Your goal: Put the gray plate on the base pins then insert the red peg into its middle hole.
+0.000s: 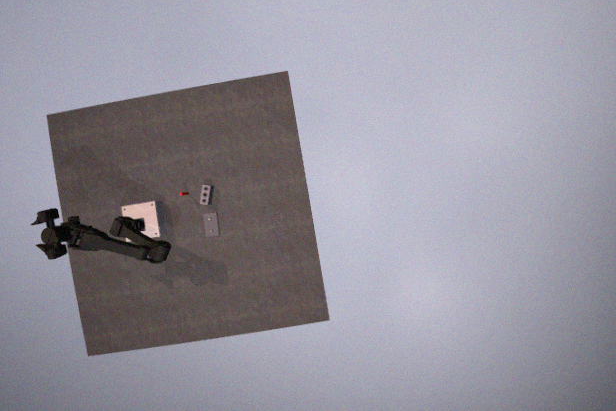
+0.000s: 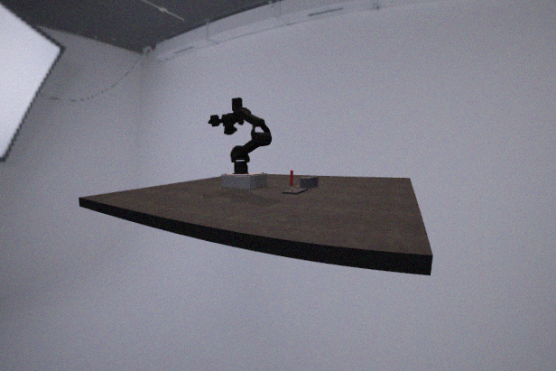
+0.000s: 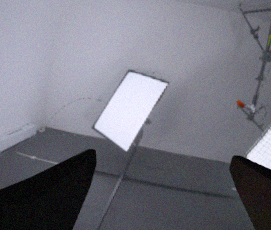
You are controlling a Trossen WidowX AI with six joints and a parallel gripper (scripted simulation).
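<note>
Now: gripper tip 57 cm short of the gray plate, 5 cm to the right of it and 32 cm above it. From my gripper tip the other things lie so: red peg: 46 cm ahead, 7 cm to the left, 32 cm below.
</note>
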